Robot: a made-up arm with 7 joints.
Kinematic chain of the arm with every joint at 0, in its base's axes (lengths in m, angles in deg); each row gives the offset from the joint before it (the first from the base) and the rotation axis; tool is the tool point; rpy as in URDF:
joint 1: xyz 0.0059 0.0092 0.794 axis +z
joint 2: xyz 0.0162 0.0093 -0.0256 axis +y
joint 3: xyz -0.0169 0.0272 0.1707 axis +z
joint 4: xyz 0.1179 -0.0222 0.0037 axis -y
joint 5: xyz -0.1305 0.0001 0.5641 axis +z
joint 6: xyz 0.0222 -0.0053 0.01 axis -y
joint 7: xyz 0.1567 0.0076 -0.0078 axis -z
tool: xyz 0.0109 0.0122 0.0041 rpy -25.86 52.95 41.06
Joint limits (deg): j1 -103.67..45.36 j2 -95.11..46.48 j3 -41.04..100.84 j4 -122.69..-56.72 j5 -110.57..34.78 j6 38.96..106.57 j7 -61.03..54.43
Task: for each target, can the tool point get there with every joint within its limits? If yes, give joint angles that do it. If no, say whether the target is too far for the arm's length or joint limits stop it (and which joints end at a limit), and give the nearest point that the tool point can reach.
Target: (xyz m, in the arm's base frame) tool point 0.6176 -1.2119 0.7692
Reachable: no: too far | nearest point 0.4467 -0.8708 0.7901 | short by 0.382 m
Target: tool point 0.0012 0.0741 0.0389
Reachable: no: joint limits stop it (at a limit: joint 1, joint 2, joint 4, joint 6) | nearest point 0.1886 0.2673 0.1419 | short by 0.288 m
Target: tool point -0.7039 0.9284 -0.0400
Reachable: no: too far | nearest point -0.3625 0.6703 0.3803 | short by 0.600 m
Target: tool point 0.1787 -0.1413 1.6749
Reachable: yes | joints -51.55 -36.40 1.01 -63.80 -44.65 100.14 -25.93
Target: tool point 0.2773 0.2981 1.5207
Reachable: yes | joints -8.64 -67.60 19.89 -102.79 7.78 80.40 -51.43
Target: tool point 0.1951 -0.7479 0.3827
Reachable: yes | joints -86.75 34.01 8.39 -104.53 -53.92 97.34 -10.25
